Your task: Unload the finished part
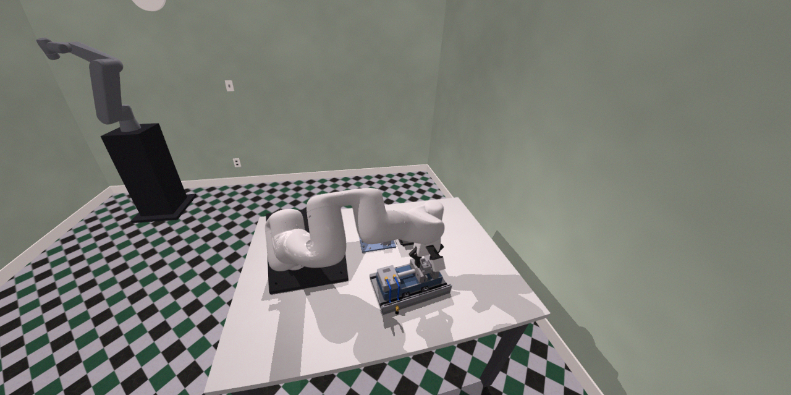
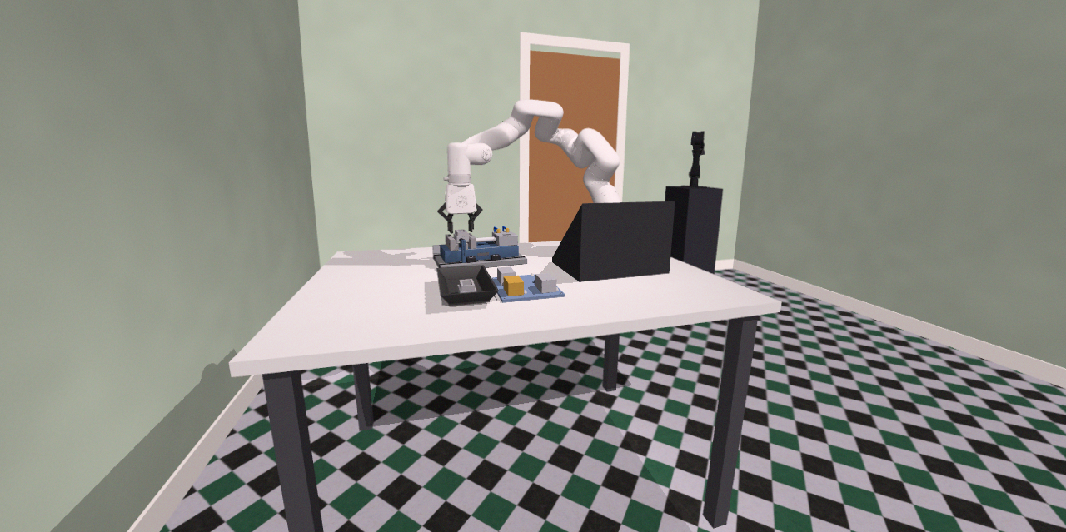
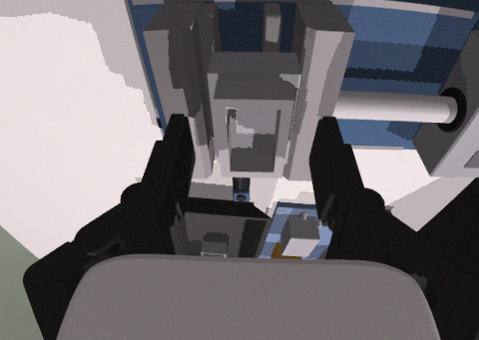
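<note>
Right now my hand is 8 cm past the screw rod, 5 cm above it and 1 cm to the left of it. From my hand the other things lie so: yellow block (36 cm to the left, 11 cm behind, 10 cm below); then blue plate (31 cm to the left, 16 cm behind, 12 cm below); then vise (9 cm below, 6 cm behind, 1 cm to the right).
</note>
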